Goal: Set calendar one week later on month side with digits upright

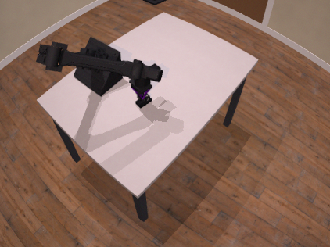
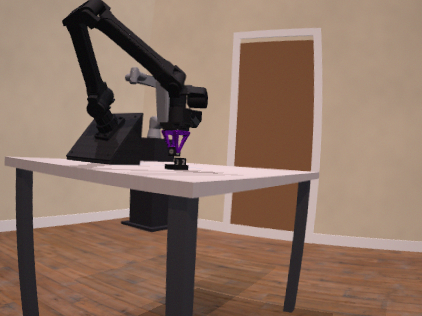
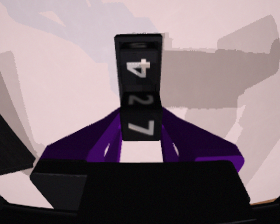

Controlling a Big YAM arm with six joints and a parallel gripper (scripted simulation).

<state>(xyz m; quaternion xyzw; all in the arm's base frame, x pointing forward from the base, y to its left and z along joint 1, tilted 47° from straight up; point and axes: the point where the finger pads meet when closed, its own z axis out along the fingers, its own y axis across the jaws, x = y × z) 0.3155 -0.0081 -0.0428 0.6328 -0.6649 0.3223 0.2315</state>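
Right now my hand is right at the black date cube. Round my hand: black tray (2 cm to the left, 6 cm below).
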